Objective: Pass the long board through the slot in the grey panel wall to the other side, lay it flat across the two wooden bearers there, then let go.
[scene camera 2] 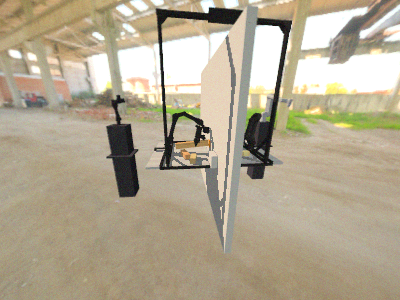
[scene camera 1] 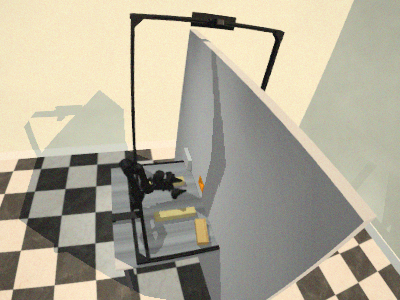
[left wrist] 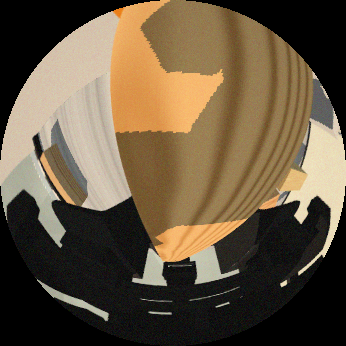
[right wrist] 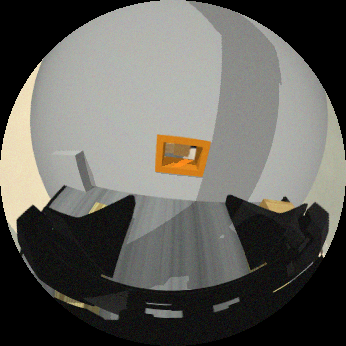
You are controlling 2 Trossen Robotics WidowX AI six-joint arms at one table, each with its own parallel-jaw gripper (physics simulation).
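My left gripper is shut on the long board. The board is held above the table, its far end near the orange-rimmed slot. Part of the board shows through the opening; whether its tip is inside is unclear. My right gripper is open and empty on the other side of the grey panel wall, facing the slot. One pale wooden bearer lies beside it; the other bearer is partly hidden by my left-hand finger in the right wrist view.
A wooden block lies near the wall on the right arm's side. Loose blocks lie below the board on the left arm's side. A grey upright piece stands at the wall. A black frame surrounds the table.
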